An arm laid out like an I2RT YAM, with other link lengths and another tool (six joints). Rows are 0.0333 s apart.
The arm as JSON. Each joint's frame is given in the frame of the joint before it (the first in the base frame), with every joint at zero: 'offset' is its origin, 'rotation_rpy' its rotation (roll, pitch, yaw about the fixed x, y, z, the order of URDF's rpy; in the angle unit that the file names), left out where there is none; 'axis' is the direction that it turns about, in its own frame. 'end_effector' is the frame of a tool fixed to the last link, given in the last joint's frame.
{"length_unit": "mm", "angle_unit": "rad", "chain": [
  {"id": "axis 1", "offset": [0.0, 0.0, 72.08], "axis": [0.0, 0.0, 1.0]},
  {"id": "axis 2", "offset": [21.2, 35.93, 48.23], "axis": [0.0, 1.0, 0.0]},
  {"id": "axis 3", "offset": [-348.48, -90.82, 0.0], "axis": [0.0, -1.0, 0.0]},
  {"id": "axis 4", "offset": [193.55, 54.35, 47.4], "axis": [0.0, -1.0, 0.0]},
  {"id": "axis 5", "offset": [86.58, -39.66, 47.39], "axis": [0.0, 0.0, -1.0]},
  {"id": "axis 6", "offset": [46.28, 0.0, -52.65], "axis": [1.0, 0.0, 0.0]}
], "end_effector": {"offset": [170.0, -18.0, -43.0], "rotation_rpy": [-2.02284, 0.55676, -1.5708]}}
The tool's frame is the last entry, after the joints.
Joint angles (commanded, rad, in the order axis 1, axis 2, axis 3, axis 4, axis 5, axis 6), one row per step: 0.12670 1.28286 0.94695 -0.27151 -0.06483 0.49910; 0.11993 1.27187 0.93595 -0.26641 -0.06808 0.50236; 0.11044 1.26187 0.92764 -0.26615 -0.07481 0.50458; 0.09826 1.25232 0.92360 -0.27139 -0.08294 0.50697; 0.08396 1.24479 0.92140 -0.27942 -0.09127 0.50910; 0.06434 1.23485 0.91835 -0.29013 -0.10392 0.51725; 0.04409 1.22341 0.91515 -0.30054 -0.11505 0.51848; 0.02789 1.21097 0.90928 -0.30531 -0.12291 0.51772; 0.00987 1.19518 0.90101 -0.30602 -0.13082 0.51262; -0.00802 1.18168 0.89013 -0.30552 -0.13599 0.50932; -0.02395 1.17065 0.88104 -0.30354 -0.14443 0.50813
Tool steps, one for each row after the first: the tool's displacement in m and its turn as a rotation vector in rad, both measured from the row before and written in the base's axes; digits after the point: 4 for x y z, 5 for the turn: -0.0026 -0.0018 0.0001 0.00509 -0.00428 -0.00595; -0.0030 -0.0020 -0.0002 0.00580 -0.00113 -0.00519; -0.0031 -0.0025 0.0002 0.00653 0.00060 -0.00682; -0.0031 -0.0031 -0.0002 0.00617 0.00346 -0.00863; -0.0043 -0.0036 -0.0003 0.01348 0.00563 -0.01382; -0.0044 -0.0043 0.0000 0.00722 0.00270 -0.01181; -0.0038 -0.0036 0.0003 0.00394 -0.00175 -0.00932; -0.0039 -0.0043 0.0011 0.00047 -0.00745 -0.00864; -0.0039 -0.0046 -0.0005 0.00021 -0.00356 -0.01178; -0.0031 -0.0031 -0.0001 0.00369 -0.00415 -0.00828
